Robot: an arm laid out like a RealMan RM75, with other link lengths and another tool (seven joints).
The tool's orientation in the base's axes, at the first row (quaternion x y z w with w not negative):
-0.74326 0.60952 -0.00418 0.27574
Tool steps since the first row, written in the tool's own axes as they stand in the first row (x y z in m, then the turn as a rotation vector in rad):
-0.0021 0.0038 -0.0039 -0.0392 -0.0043 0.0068
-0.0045 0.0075 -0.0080 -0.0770 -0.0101 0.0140
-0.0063 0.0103 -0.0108 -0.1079 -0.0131 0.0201
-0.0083 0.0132 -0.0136 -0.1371 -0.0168 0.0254
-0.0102 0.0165 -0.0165 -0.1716 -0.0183 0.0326
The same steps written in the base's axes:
-0.0053 -0.0001 0.0024 -0.0039 0.0388 0.0090
-0.0107 0.0001 0.0052 -0.0059 0.0767 0.0177
-0.0146 0.0003 0.0070 -0.0090 0.1075 0.0240
-0.0187 0.0006 0.0088 -0.0113 0.1366 0.0307
-0.0232 0.0009 0.0105 -0.0164 0.1710 0.0366

